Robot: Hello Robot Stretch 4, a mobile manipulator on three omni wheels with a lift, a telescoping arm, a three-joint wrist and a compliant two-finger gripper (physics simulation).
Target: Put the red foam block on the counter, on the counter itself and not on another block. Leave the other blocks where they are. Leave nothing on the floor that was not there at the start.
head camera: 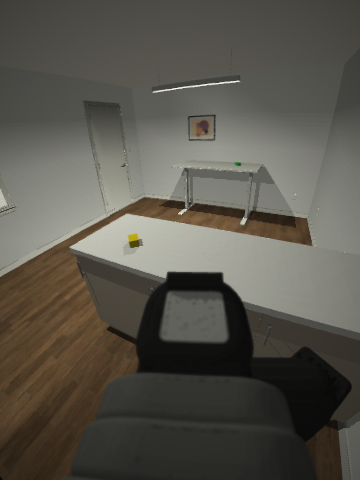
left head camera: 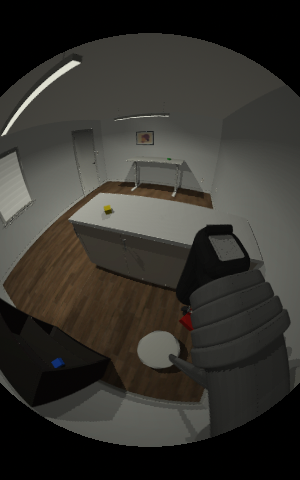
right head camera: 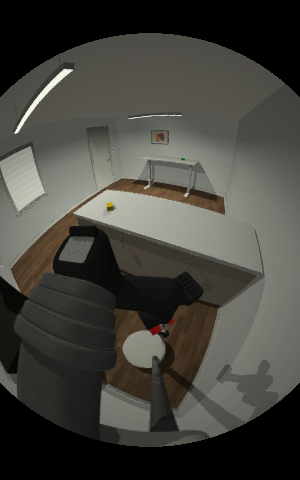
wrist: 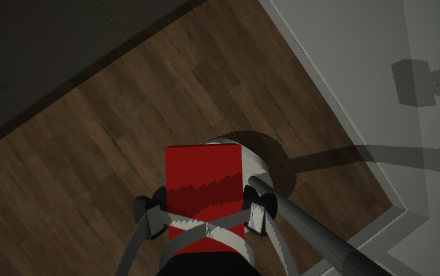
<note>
In view: the gripper (wrist: 206,202), a red foam block (wrist: 204,182), a counter (head camera: 294,295) and a white desk (head camera: 191,164).
The counter is seen too in the left head camera view (left head camera: 148,238), in the right head camera view (right head camera: 150,236) and in the wrist view (wrist: 50,50).
</note>
